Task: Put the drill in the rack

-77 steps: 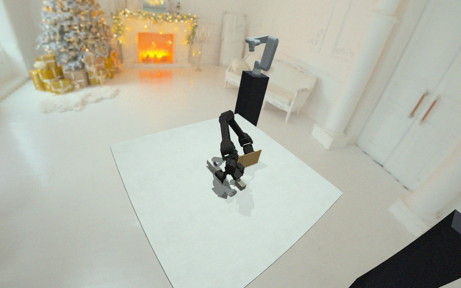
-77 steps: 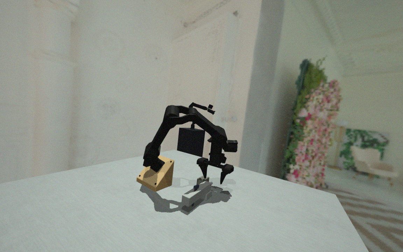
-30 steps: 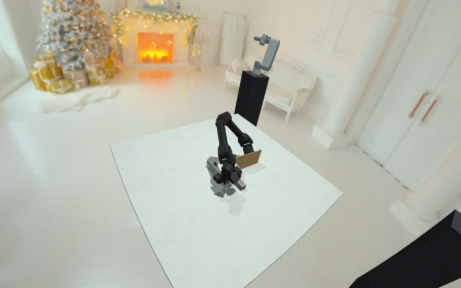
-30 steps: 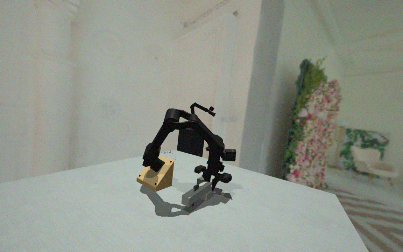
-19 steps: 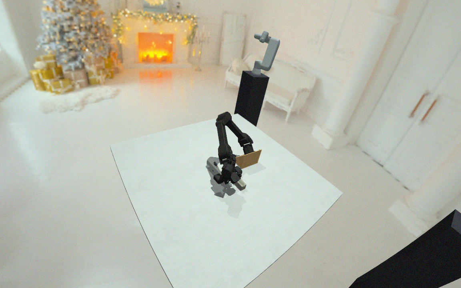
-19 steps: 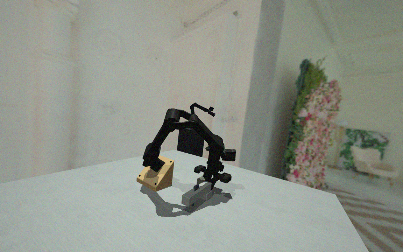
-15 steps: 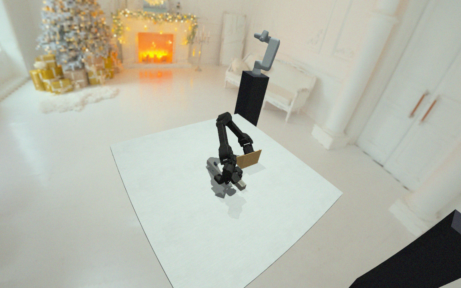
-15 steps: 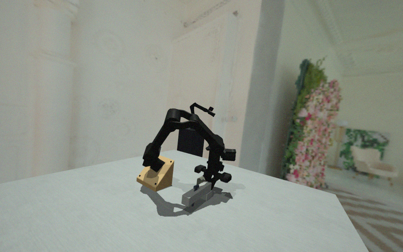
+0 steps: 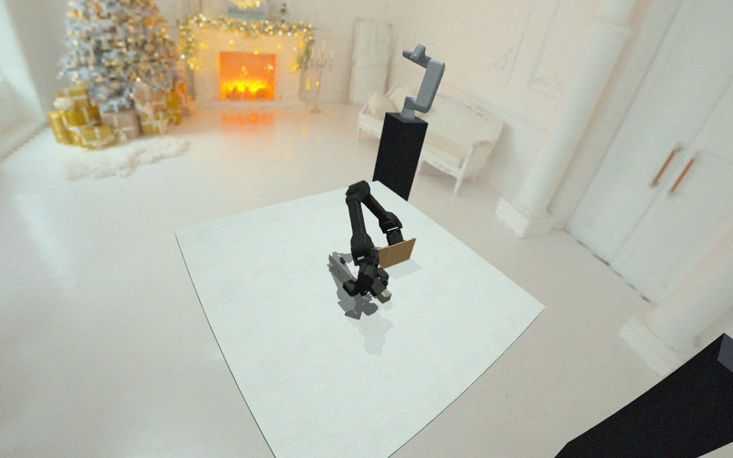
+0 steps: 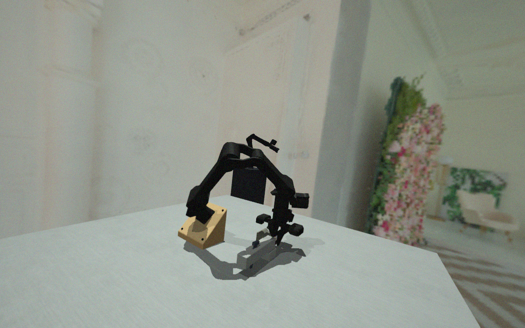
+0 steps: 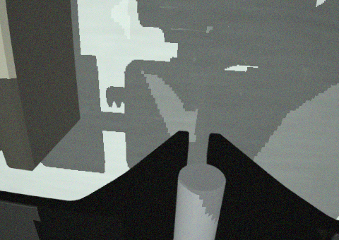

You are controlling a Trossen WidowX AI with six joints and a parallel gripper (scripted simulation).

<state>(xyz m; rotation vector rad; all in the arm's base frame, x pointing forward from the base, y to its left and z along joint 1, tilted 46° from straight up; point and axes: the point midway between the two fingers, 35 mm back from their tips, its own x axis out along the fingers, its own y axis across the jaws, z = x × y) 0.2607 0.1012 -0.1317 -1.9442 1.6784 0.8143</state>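
Right now my gripper tip is 1 cm short of the drill, 5 cm to the left of it and 3 cm below it. From my gripper tip the other things lie so: dark blue key 2 cm ahead, 16 cm to the right, 3 cm above; then grey grooved rack 8 cm behind, 2 cm to the left; then grey housing 2 cm ahead, 13 cm to the right, 2 cm above.
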